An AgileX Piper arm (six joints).
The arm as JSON. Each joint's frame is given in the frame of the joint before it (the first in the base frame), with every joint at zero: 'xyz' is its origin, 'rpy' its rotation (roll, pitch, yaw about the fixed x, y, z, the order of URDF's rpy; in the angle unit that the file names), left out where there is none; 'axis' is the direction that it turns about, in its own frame. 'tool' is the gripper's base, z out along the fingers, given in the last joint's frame.
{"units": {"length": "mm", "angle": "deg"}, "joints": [
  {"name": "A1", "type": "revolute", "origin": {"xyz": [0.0, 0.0, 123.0]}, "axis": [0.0, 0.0, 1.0]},
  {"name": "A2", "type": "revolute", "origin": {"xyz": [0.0, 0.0, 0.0]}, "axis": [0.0, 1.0, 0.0]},
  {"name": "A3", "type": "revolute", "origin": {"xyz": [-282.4, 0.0, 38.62]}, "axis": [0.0, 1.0, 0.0]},
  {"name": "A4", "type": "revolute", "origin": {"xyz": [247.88, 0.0, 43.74]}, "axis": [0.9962, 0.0, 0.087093]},
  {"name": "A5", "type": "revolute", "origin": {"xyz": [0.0, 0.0, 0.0]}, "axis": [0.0, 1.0, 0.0]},
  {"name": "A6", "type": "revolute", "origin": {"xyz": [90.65, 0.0, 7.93]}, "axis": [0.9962, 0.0, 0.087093]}
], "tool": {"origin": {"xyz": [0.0, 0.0, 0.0], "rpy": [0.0, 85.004, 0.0]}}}
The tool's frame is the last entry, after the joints.
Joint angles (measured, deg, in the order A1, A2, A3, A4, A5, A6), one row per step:
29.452 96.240 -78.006 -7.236 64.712 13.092
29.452 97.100 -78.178 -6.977 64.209 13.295
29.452 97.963 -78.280 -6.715 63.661 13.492
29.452 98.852 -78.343 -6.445 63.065 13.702
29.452 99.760 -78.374 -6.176 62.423 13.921
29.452 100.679 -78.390 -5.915 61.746 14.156
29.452 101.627 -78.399 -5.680 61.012 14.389
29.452 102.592 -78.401 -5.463 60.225 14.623
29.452 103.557 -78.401 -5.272 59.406 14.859
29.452 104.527 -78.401 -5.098 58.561 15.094
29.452 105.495 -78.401 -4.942 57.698 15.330
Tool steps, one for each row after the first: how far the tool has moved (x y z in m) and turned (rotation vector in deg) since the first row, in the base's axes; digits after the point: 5 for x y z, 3 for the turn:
0.00276 0.00203 -0.00417 0.187 0.297 -0.198
0.00540 0.00400 -0.00872 0.361 0.620 -0.391
0.00802 0.00597 -0.01364 0.536 0.962 -0.600
0.01060 0.00792 -0.01887 0.709 1.310 -0.820
0.01317 0.00985 -0.02428 0.882 1.646 -1.057
0.01579 0.01177 -0.02993 1.043 1.952 -1.286
0.01843 0.01367 -0.03576 1.204 2.226 -1.512
0.02104 0.01551 -0.04164 1.357 2.461 -1.735
0.02362 0.01731 -0.04760 1.507 2.671 -1.954
0.02614 0.01906 -0.05359 1.652 2.856 -2.172

